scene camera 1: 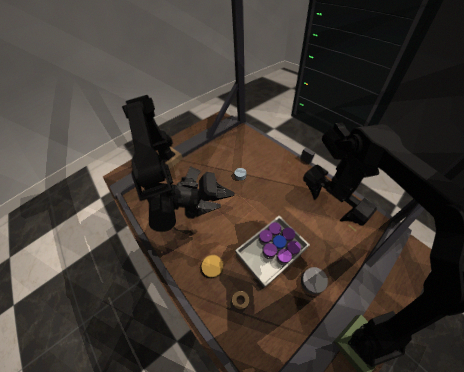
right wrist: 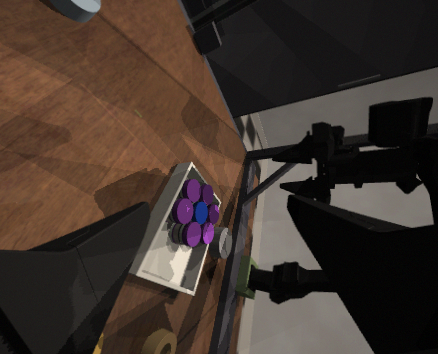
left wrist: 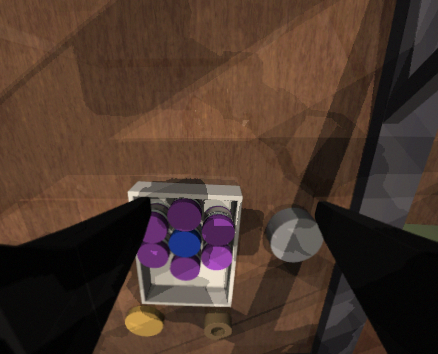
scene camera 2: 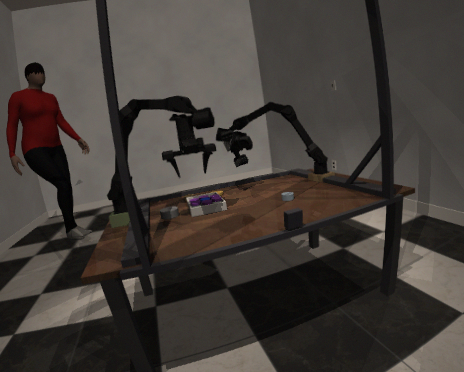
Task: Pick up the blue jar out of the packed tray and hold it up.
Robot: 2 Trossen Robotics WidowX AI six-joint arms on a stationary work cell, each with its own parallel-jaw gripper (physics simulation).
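Frame: origin at the left arm's base, x ahead, y left, z up, level; millimetres.
Seen in the pictures: left gripper, fingertip midpoint: (scene camera 1: 327,209) (right wrist: 276,173) (left wrist: 234,207) (scene camera 2: 192,175); right gripper, fingertip midpoint: (scene camera 1: 226,200) (right wrist: 219,204) (scene camera 2: 233,159); left arm's base at its link origin: (scene camera 1: 364,344) (right wrist: 252,278) (scene camera 2: 122,211); right arm's base at its link origin: (scene camera 1: 166,155) (scene camera 2: 321,172).
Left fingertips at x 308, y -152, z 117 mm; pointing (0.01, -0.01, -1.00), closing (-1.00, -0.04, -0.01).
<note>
Pixels of each thing's top centre, then the offset from my left fingertips to it.
- blue jar at its top centre: (left wrist: 184,244) (right wrist: 201,212) (scene camera 1: 279,241) (scene camera 2: 205,198) 122 mm down, 42 mm ahead, 127 mm left
- white tray at its top centre: (left wrist: 185,257) (right wrist: 193,226) (scene camera 1: 273,247) (scene camera 2: 204,199) 131 mm down, 42 mm ahead, 156 mm left
- grey cylinder at its top centre: (left wrist: 297,241) (right wrist: 226,242) (scene camera 1: 315,279) (scene camera 2: 168,209) 136 mm down, 113 mm back, 122 mm left
- yellow disc at its top centre: (left wrist: 143,324) (scene camera 1: 212,265) 154 mm down, 120 mm ahead, 342 mm left
- tan ring at its top centre: (left wrist: 218,331) (scene camera 1: 240,299) 142 mm down, 17 mm back, 332 mm left
- pale blue cylinder at its top centre: (scene camera 2: 287,193) (scene camera 1: 240,172) 143 mm down, 368 mm ahead, 37 mm left
The blue jar (scene camera 1: 279,241) (scene camera 2: 205,199) (left wrist: 184,243) (right wrist: 201,213) stands in the white tray (scene camera 1: 256,258) (scene camera 2: 212,208) (left wrist: 215,191) (right wrist: 182,265), closely ringed by several purple-lidded jars (scene camera 1: 270,249) (left wrist: 184,214) (right wrist: 192,234). One end of the tray holds no jars. My left gripper (scene camera 1: 329,207) (scene camera 2: 192,174) (left wrist: 234,207) (right wrist: 276,173) is open and empty, high above the table, up and right of the tray in scene camera 1. My right gripper (scene camera 1: 226,199) (right wrist: 219,204) is open and empty, raised above the table, up and left of the tray in scene camera 1.
A grey cylinder (scene camera 1: 315,280) (scene camera 2: 169,213) (left wrist: 294,235) (right wrist: 221,243) stands close beside the tray. A yellow disc (scene camera 1: 212,266) (left wrist: 144,321) and a tan ring (scene camera 1: 233,300) lie on its other sides. A pale blue cylinder (scene camera 1: 240,174) (scene camera 2: 287,196) stands farther off. Dark frame posts (scene camera 2: 384,100) rise at the table edges.
</note>
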